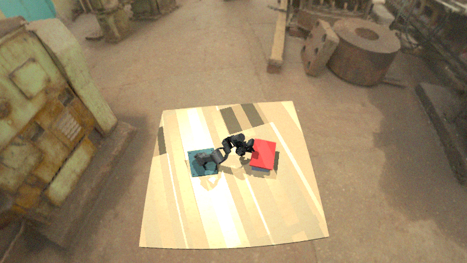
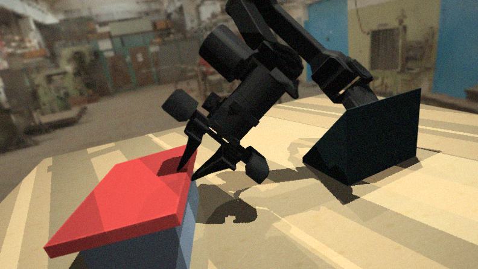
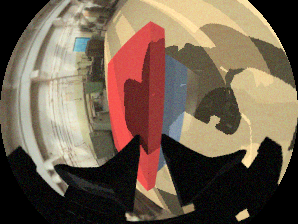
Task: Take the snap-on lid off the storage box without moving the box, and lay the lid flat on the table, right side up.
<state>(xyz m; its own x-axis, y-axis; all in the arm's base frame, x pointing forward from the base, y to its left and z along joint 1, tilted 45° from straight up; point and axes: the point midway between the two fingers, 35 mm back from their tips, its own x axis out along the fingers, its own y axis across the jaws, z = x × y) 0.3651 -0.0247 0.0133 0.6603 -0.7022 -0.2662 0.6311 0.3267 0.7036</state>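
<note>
The red lid lies 70 mm ahead of my gripper tip and 30 mm to the right of it. Also, from my gripper tip: storage box: 60 mm ahead, 30 mm to the right, 60 mm below.
</note>
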